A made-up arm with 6 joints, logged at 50 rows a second.
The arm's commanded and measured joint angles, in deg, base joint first. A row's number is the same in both.
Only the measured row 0 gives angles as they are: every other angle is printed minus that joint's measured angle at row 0.
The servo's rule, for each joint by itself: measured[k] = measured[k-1] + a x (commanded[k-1-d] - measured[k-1]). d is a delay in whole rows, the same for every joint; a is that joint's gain. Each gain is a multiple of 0.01, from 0.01 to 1. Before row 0 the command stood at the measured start. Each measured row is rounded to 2 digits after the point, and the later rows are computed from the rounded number. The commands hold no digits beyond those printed.
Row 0, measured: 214.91 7.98 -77.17 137.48 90.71 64.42
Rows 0 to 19, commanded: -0.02 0.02 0.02 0.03 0.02 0.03; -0.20 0.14 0.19 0.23 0.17 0.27; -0.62 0.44 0.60 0.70 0.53 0.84; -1.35 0.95 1.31 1.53 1.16 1.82; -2.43 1.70 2.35 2.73 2.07 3.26; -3.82 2.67 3.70 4.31 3.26 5.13; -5.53 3.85 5.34 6.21 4.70 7.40; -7.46 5.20 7.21 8.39 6.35 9.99; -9.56 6.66 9.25 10.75 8.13 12.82; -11.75 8.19 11.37 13.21 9.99 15.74; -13.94 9.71 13.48 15.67 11.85 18.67; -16.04 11.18 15.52 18.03 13.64 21.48; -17.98 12.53 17.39 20.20 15.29 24.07; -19.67 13.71 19.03 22.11 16.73 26.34; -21.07 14.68 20.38 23.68 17.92 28.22; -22.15 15.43 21.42 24.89 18.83 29.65; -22.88 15.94 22.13 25.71 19.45 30.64; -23.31 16.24 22.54 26.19 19.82 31.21; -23.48 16.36 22.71 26.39 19.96 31.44; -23.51 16.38 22.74 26.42 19.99 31.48
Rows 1 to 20, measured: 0.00 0.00 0.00 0.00 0.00 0.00; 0.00 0.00 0.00 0.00 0.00 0.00; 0.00 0.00 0.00 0.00 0.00 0.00; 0.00 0.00 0.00 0.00 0.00 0.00; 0.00 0.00 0.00 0.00 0.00 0.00; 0.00 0.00 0.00 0.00 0.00 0.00; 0.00 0.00 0.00 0.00 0.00 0.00; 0.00 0.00 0.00 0.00 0.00 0.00; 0.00 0.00 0.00 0.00 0.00 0.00; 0.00 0.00 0.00 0.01 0.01 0.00; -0.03 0.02 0.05 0.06 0.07 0.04; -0.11 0.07 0.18 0.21 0.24 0.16; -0.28 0.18 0.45 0.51 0.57 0.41; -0.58 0.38 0.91 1.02 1.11 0.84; -1.03 0.68 1.58 1.78 1.88 1.48; -1.66 1.09 2.48 2.80 2.90 2.37; -2.47 1.62 3.62 4.09 4.14 3.51; -3.46 2.28 4.97 5.62 5.58 4.91; -4.62 3.05 6.51 7.37 7.17 6.53; -5.92 3.92 8.18 9.28 8.85 8.35
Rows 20 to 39, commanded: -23.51 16.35 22.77 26.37 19.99 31.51; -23.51 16.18 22.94 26.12 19.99 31.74; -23.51 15.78 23.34 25.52 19.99 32.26; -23.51 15.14 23.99 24.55 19.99 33.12; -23.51 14.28 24.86 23.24 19.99 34.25; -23.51 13.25 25.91 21.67 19.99 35.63; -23.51 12.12 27.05 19.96 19.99 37.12; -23.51 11.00 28.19 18.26 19.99 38.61; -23.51 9.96 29.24 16.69 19.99 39.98; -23.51 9.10 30.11 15.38 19.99 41.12; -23.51 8.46 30.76 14.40 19.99 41.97; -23.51 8.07 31.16 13.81 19.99 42.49; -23.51 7.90 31.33 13.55 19.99 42.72; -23.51 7.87 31.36 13.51 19.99 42.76; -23.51 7.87 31.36 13.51 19.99 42.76; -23.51 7.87 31.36 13.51 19.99 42.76; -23.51 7.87 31.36 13.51 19.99 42.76; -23.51 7.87 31.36 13.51 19.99 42.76; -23.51 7.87 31.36 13.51 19.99 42.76; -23.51 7.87 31.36 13.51 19.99 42.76
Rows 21 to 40, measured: -7.34 4.86 9.94 11.29 10.57 10.32; -8.83 5.86 11.73 13.34 12.27 12.38; -10.35 6.88 13.48 15.36 13.88 14.47; -11.85 7.89 15.14 17.27 15.33 16.53; -13.29 8.87 16.65 19.02 16.59 18.50; -14.63 9.79 17.97 20.56 17.62 20.32; -15.85 10.63 19.07 21.85 18.41 21.95; -16.92 11.37 19.94 22.89 18.97 23.37; -17.84 12.02 20.61 23.70 19.34 24.59; -18.63 12.58 21.13 24.31 19.57 25.63; -19.31 13.05 21.56 24.73 19.72 26.55; -19.90 13.40 21.99 24.91 19.82 27.41; -20.41 13.63 22.47 24.83 19.88 28.27; -20.84 13.71 23.04 24.46 19.92 29.17; -21.21 13.65 23.73 23.82 19.95 30.14; -21.53 13.45 24.53 22.93 19.96 31.19; -21.81 13.13 25.41 21.86 19.97 32.30; -22.05 12.72 26.33 20.67 19.98 33.45; -22.25 12.25 27.24 19.45 19.98 34.60; -22.43 11.76 28.08 18.29 19.98 35.71
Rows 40 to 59, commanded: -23.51 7.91 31.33 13.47 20.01 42.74; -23.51 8.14 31.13 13.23 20.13 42.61; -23.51 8.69 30.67 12.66 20.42 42.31; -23.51 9.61 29.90 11.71 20.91 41.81; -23.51 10.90 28.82 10.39 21.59 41.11; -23.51 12.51 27.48 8.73 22.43 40.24; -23.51 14.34 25.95 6.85 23.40 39.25; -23.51 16.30 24.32 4.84 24.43 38.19; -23.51 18.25 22.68 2.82 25.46 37.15; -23.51 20.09 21.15 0.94 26.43 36.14; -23.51 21.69 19.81 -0.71 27.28 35.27; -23.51 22.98 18.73 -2.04 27.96 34.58; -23.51 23.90 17.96 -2.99 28.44 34.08; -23.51 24.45 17.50 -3.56 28.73 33.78; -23.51 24.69 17.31 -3.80 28.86 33.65; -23.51 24.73 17.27 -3.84 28.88 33.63; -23.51 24.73 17.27 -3.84 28.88 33.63; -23.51 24.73 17.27 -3.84 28.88 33.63; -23.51 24.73 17.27 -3.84 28.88 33.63; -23.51 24.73 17.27 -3.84 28.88 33.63
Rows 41 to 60, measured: -22.58 11.28 28.82 17.26 19.98 36.73; -22.71 10.84 29.42 16.41 19.98 37.63; -22.82 10.45 29.89 15.74 19.98 38.40; -22.92 10.11 30.24 15.23 19.98 39.05; -23.00 9.82 30.51 14.83 19.98 39.61; -23.07 9.57 30.71 14.53 19.98 40.08; -23.13 9.35 30.87 14.30 19.98 40.48; -23.18 9.16 30.99 14.12 19.98 40.82; -23.23 8.99 31.08 13.98 19.98 41.11; -23.27 8.85 31.14 13.86 19.99 41.35; -23.30 8.76 31.14 13.72 20.04 41.54; -23.33 8.75 31.03 13.48 20.18 41.66; -23.36 8.86 30.76 13.07 20.44 41.68; -23.38 9.13 30.29 12.45 20.85 41.59; -23.40 9.57 29.62 11.59 21.42 41.39; -23.42 10.19 28.74 10.50 22.13 41.07; -23.43 10.98 27.68 9.20 22.96 40.64; -23.44 11.93 26.48 7.73 23.86 40.12; -23.45 12.99 25.20 6.17 24.79 39.52; -23.46 14.12 23.91 4.59 25.69 38.88
